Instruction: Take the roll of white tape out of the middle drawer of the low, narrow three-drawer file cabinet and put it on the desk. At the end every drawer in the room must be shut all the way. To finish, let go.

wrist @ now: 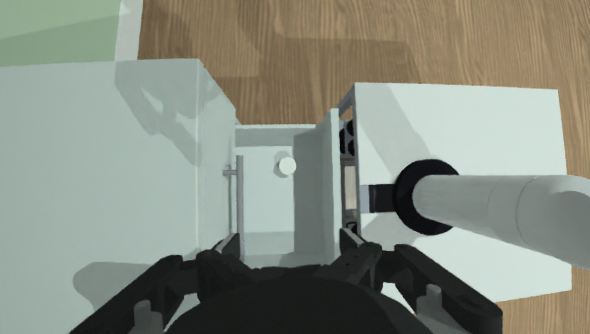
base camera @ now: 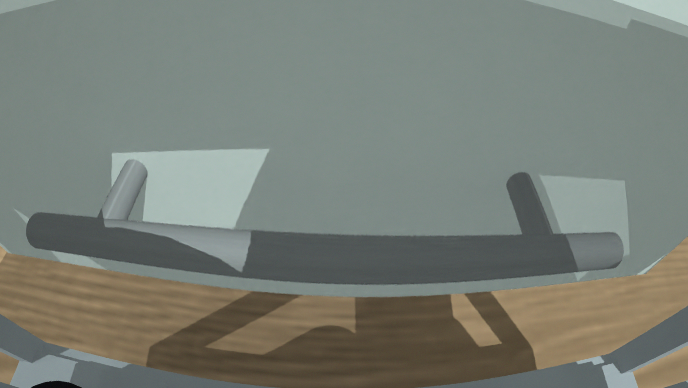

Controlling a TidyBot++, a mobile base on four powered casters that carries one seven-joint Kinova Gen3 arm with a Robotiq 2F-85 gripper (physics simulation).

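Places are measured from the arm's base along level axes (x ahead, y left, z up), in metres.
Pixels of known places: gripper, between the fingertips: (wrist: 290,242); arm's base, origin of its link: (wrist: 432,197).
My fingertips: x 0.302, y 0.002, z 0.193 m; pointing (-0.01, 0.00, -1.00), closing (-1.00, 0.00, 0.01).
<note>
Ahead of a thing's pixels: the offset from my fingertips to its top centre. "pt": to the spot under its first point. Level surfaces: height alone.
The white file cabinet (wrist: 100,165) fills the left of the wrist view. A drawer (wrist: 328,185) stands open from it, below a shut drawer front with a bar handle {pt dx +0.082, dy -0.015, dz -0.159 m} (wrist: 240,200). The small white roll of tape {dx -0.004, dy -0.083, dz -0.349 m} (wrist: 287,166) lies on the open drawer's floor, near the far side. My gripper (wrist: 290,242) is open and empty, above the near part of the open drawer; the roll is ahead of the fingers. In the base camera a drawer front {pt dx -0.121, dy -0.012, dz -0.293 m} (base camera: 375,100) with a long bar handle {pt dx -0.153, dy -0.017, dz -0.313 m} (base camera: 400,257) stands very close. The desk cannot be made out.
My white-topped base (wrist: 500,130) with the arm's mount (wrist: 405,197) stands right beside the open drawer's front in the wrist view. A green wall (wrist: 55,30) with a white skirting board (wrist: 128,30) is at the upper left. Wooden floor {dz -0.590 m} (wrist: 320,30) shows beyond the drawer.
</note>
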